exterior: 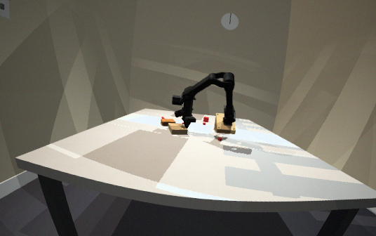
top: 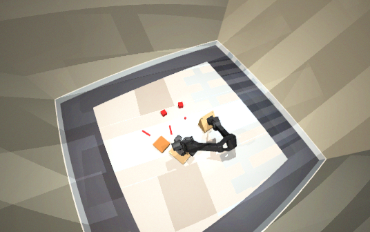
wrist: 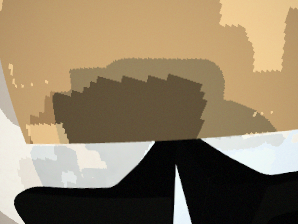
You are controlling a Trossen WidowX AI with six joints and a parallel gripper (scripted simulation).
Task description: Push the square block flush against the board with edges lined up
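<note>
The tan board is 6 cm ahead of my gripper tip, 2 cm to the left of it and 1 cm above it. The rest, counted from my gripper tip: orange square block (14 cm ahead, 12 cm to the right, 1 cm above).
</note>
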